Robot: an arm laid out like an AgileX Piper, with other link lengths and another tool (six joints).
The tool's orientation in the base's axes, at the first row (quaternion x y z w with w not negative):
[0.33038 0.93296 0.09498 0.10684]
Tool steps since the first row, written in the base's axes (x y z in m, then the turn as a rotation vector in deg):
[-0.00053 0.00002 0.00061 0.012 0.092 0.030]
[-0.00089 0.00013 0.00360 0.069 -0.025 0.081]
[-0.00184 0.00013 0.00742 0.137 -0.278 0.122]
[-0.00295 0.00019 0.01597 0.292 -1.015 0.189]
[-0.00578 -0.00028 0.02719 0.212 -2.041 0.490]
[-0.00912 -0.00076 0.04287 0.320 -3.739 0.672]
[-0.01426 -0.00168 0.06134 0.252 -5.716 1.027]
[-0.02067 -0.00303 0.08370 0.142 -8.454 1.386]
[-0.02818 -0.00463 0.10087 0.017 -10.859 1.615]
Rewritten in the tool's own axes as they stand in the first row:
[0.00033 -0.00015 -0.00072 0.045 0.085 -0.016]
[0.00027 0.00046 -0.00367 -0.079 0.042 -0.062]
[0.00047 0.00084 -0.00759 -0.298 -0.100 -0.111]
[0.00018 0.00234 -0.01607 -0.894 -0.554 -0.213]
[0.00049 0.00308 -0.02762 -1.527 -1.311 -0.632]
[0.00058 0.00461 -0.04359 -2.715 -2.498 -0.959]
[0.00137 0.00542 -0.06275 -3.971 -3.960 -1.528]
[0.00232 0.00611 -0.08602 -5.680 -6.028 -2.194]
[0.00466 0.00466 -0.10463 -7.148 -7.882 -2.702]

